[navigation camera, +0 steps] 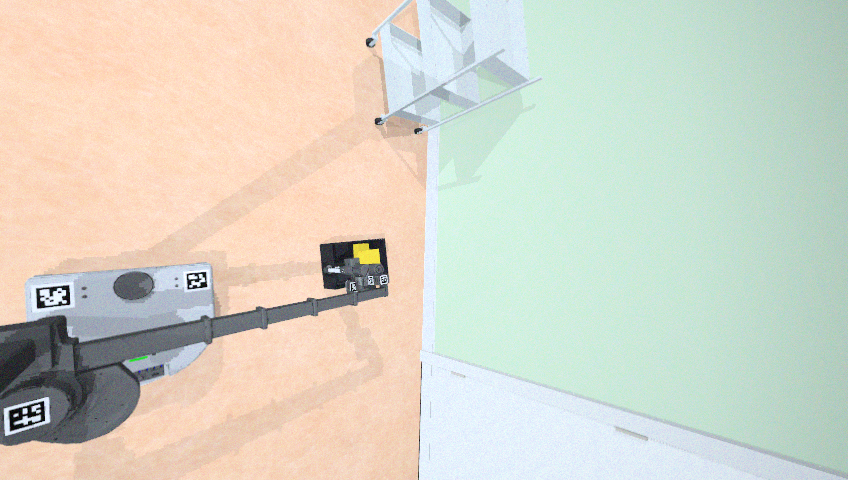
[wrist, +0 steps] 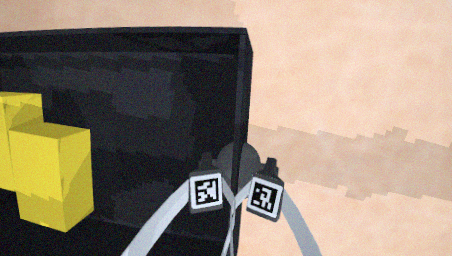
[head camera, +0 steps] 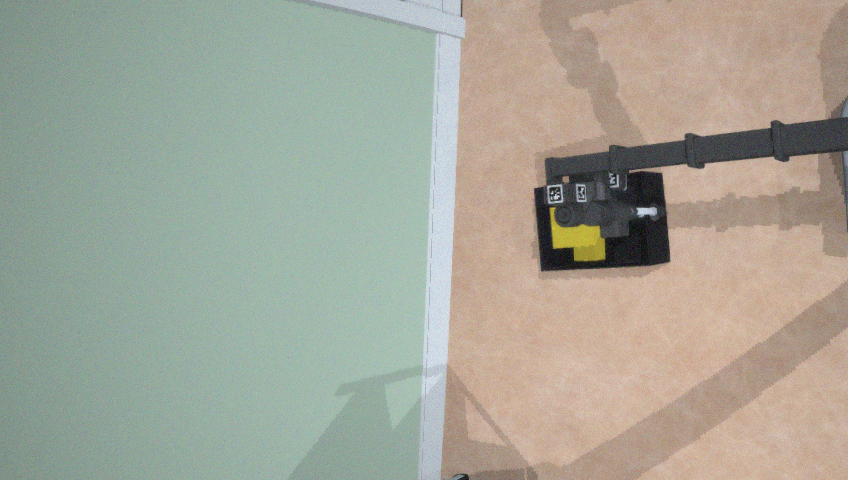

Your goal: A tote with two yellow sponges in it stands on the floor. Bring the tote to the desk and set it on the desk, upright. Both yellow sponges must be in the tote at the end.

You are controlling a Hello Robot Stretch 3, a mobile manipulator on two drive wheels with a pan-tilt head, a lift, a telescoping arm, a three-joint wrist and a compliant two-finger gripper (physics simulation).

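Places are measured from the robot's base along level axes (x ahead, y left, z up), in millimetres.
Pixels of known places: gripper, fingertip midpoint: (navigation camera: 327, 269) (wrist: 239, 161) (head camera: 656, 211); robot's base at its link origin: (navigation camera: 134, 284).
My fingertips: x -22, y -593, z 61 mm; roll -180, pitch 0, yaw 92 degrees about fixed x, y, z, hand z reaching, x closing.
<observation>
Ahead of a thing's pixels: the offset from my fingertips to its top centre. "spot": to the spot under its first point.
The black tote (head camera: 657, 240) (navigation camera: 324, 255) (wrist: 242, 90) is on or very near the floor, open side up; I cannot tell if its gripped end is slightly raised. My gripper (head camera: 653, 212) (navigation camera: 330, 269) (wrist: 239, 161) is shut on the tote's end wall, one fingertip inside and one outside. One yellow sponge {10 mm down, 22 mm ahead, 261 mm right} (head camera: 571, 236) (navigation camera: 370, 256) (wrist: 37, 155) and a second yellow sponge {6 mm down, 54 mm ahead, 197 mm right} (head camera: 590, 252) (navigation camera: 360, 246) (wrist: 25, 102) lie together in the tote, toward the end away from my fingers. The wrist partly covers them in the head view. The desk cannot be made out.
A green wall (head camera: 238, 178) (navigation camera: 624, 208) with a white baseboard {spot: 16 mm down, 52 mm back, 663 mm right} (head camera: 443, 208) (navigation camera: 429, 249) stands beyond the tote. A white wheeled shelf cart (navigation camera: 404, 107) stands against it. A white door or cabinet (navigation camera: 505, 434) adjoins it. My arm (head camera: 731, 142) (navigation camera: 238, 321) runs beside the tote.
</observation>
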